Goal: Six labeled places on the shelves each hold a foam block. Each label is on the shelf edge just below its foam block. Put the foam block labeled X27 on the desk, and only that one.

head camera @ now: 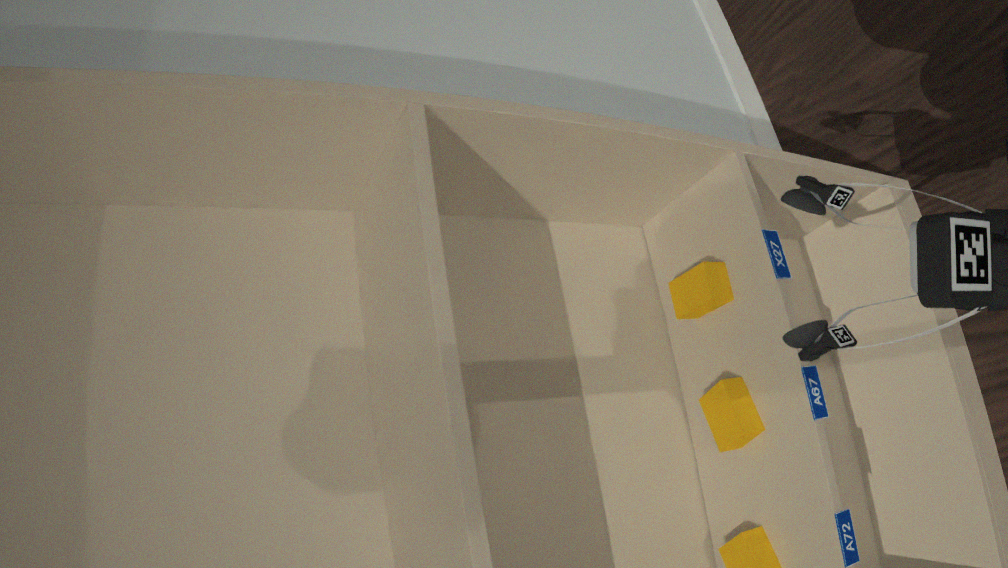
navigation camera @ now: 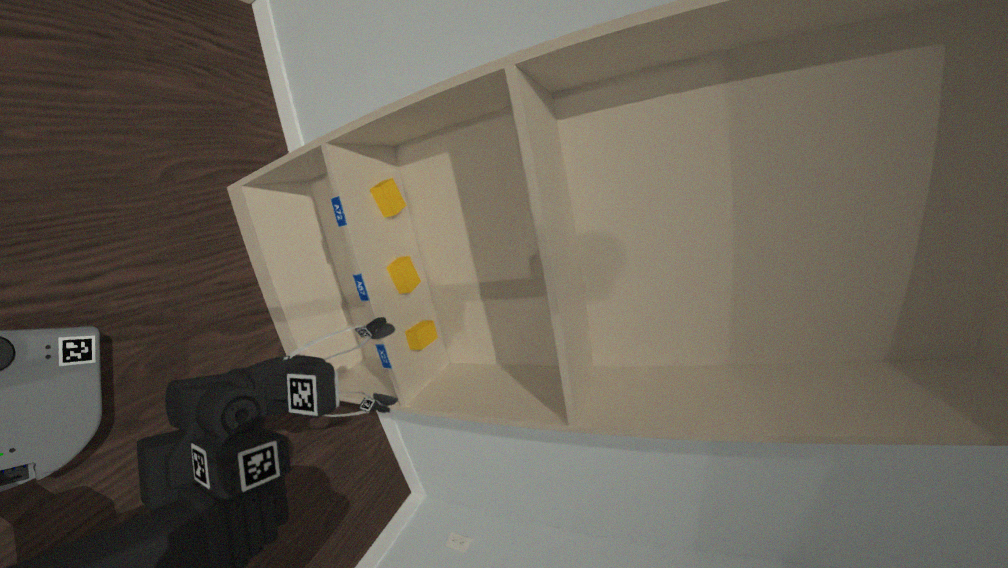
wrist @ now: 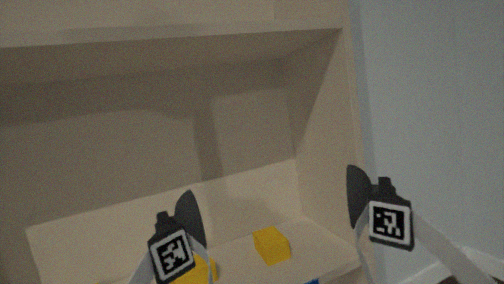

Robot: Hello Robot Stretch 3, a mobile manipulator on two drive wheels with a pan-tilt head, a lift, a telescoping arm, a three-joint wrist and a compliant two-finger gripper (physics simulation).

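Note:
The yellow foam block above the X27 label (head camera: 775, 254) (navigation camera: 383, 356), the X27 block (head camera: 700, 289) (navigation camera: 421, 335) (wrist: 271, 245), sits on the low shelf near the unit's side wall. My gripper (head camera: 804, 268) (navigation camera: 383, 365) (wrist: 271, 198) is open and empty. Its fingers are in front of the shelf edge, one on each side of the X27 label in the head view, apart from the block. In the wrist view the block shows between and below the fingertips. The desk does not show in these views.
The A67 block (head camera: 732, 414) (navigation camera: 404, 275) (wrist: 200, 270) is beside the X27 block, with the A72 block (head camera: 751, 548) (navigation camera: 387, 198) beyond it. The shelf unit (head camera: 451, 352) (navigation camera: 546, 246) (wrist: 175, 32) has a side wall and a board above this shelf. My base (navigation camera: 56, 402) stands on the floor.

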